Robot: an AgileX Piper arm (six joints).
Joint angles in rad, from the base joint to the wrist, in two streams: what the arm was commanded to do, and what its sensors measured. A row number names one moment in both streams.
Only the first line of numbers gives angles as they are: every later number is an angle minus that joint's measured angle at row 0.
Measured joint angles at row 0: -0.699 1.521 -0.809 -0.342 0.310 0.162
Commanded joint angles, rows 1 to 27: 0.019 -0.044 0.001 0.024 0.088 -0.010; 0.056 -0.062 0.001 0.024 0.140 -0.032; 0.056 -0.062 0.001 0.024 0.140 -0.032; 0.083 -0.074 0.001 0.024 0.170 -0.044; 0.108 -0.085 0.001 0.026 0.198 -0.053; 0.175 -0.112 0.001 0.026 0.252 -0.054; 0.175 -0.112 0.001 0.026 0.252 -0.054; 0.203 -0.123 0.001 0.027 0.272 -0.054; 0.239 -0.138 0.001 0.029 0.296 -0.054; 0.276 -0.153 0.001 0.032 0.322 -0.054; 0.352 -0.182 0.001 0.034 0.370 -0.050; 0.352 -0.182 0.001 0.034 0.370 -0.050; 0.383 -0.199 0.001 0.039 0.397 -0.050; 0.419 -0.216 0.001 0.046 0.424 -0.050; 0.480 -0.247 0.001 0.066 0.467 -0.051; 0.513 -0.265 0.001 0.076 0.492 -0.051; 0.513 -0.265 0.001 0.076 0.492 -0.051; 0.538 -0.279 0.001 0.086 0.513 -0.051; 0.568 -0.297 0.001 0.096 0.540 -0.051; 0.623 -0.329 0.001 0.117 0.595 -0.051; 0.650 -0.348 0.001 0.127 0.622 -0.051; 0.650 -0.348 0.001 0.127 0.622 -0.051; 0.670 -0.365 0.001 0.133 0.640 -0.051; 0.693 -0.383 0.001 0.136 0.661 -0.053; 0.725 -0.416 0.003 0.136 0.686 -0.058; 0.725 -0.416 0.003 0.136 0.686 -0.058; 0.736 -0.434 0.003 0.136 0.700 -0.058
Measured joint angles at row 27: 0.703 -0.390 0.000 0.139 0.654 -0.048
